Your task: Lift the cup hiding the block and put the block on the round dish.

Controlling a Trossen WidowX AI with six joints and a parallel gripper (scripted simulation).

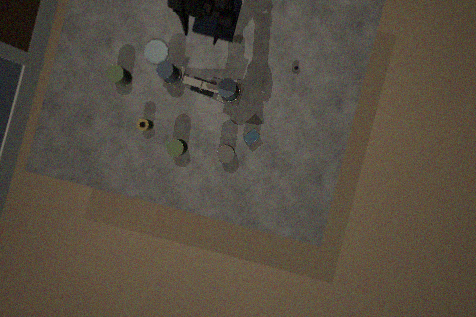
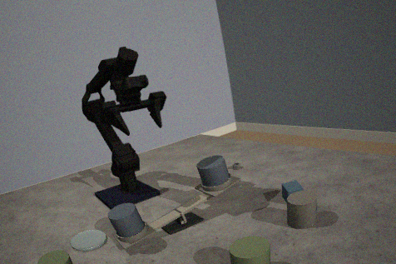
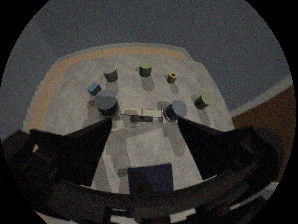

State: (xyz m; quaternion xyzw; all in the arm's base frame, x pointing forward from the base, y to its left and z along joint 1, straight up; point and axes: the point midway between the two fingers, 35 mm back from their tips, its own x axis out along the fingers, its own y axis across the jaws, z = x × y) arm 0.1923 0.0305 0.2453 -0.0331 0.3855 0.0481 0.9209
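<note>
My gripper tip is now 110 mm short of the small grey block, 120 mm to the left of it and 190 mm above it. Also, from my gripper tip: balance (100 mm ahead, 10 mm to the left, 210 mm below); then pale round dish (40 mm ahead, 230 mm to the right, 230 mm below); then cup (80 mm ahead, 150 mm to the left, 120 mm below).
</note>
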